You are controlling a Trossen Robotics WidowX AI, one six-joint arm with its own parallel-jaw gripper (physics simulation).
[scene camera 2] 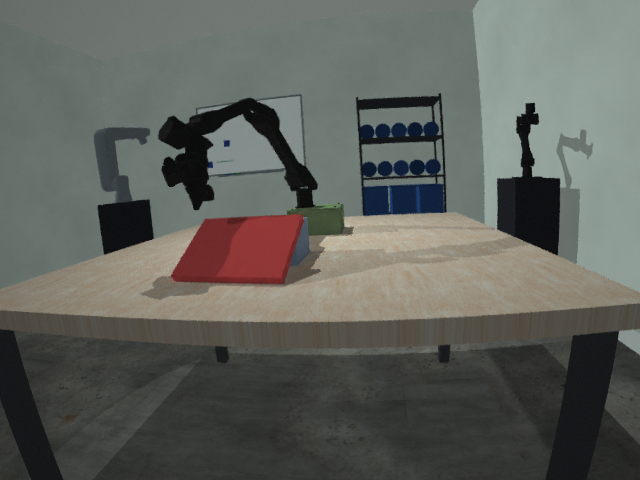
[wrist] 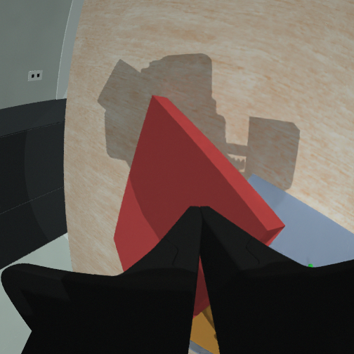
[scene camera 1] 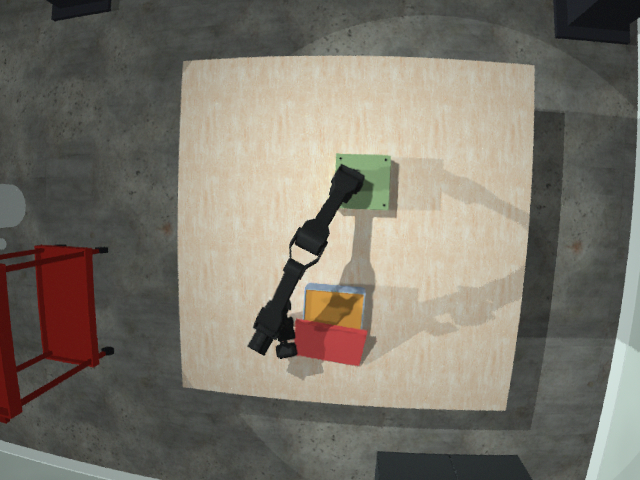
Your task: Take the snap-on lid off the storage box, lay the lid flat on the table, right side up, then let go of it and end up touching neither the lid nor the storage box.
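The red lid (scene camera 1: 330, 343) (scene camera 2: 240, 250) (wrist: 175, 165) leans at a slant, with its upper edge on the storage box and its lower edge on the table on the scene camera 2 side. Its smooth broad face is turned up and outward. The storage box (scene camera 1: 334, 287) (scene camera 2: 301, 248) (wrist: 300, 220) is blue-grey, stands upright and open, and is orange inside; the lid hides its near side. My gripper (scene camera 2: 196, 205) (wrist: 198, 215) is shut with nothing between its fingers. Its tips are above the lid's left upper part, apart from it in the scene camera 2 view.
The green base block (scene camera 1: 377, 180) (scene camera 2: 325, 219) carries the arm, behind the box. The wooden table (scene camera 1: 439, 118) (scene camera 2: 413, 294) bears all of this; its front edge lies beyond the lid. A red cart (scene camera 1: 90, 310) stands on the floor to the left in the scene camera 1 view.
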